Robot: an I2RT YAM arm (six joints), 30 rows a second.
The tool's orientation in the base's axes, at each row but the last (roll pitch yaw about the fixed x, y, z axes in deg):
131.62, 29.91, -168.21
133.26, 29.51, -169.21
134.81, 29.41, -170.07
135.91, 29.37, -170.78
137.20, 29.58, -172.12
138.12, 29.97, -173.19
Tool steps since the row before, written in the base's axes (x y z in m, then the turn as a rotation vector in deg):
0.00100, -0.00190, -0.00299, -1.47, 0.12, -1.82
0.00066, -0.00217, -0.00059, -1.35, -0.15, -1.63
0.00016, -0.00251, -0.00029, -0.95, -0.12, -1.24
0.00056, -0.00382, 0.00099, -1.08, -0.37, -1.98
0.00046, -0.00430, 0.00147, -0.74, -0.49, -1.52
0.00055, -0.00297, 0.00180, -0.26, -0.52, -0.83
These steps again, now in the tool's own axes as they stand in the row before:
0.00098, -0.00353, 0.00037, 2.13, -0.37, 0.89
0.00008, -0.00201, -0.00121, 1.98, -0.48, 0.59
0.00038, -0.00185, -0.00169, 1.44, -0.40, 0.46
-0.00043, -0.00215, -0.00333, 1.95, -0.95, 0.71
-0.00061, -0.00226, -0.00392, 1.45, -0.91, 0.42
-0.00107, -0.00127, -0.00310, 0.69, -0.73, 0.09

